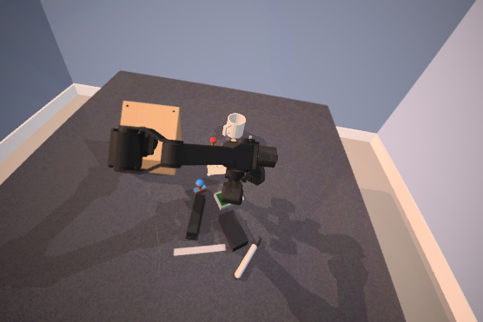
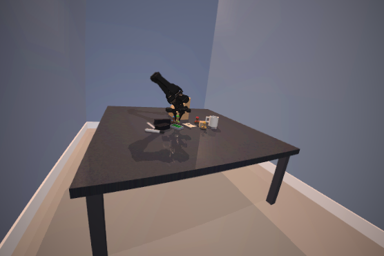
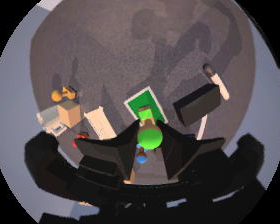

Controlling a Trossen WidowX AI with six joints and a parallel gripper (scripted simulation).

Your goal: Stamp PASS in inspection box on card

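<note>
Now: the green ink pad 5 cm below my gripper tip. Round my gripper tip: black box (3 cm ahead, 12 cm to the right, 4 cm below); then green-knobbed stamp (right at my gripper tip); then blue-knobbed stamp (11 cm behind, 4 cm below).
</note>
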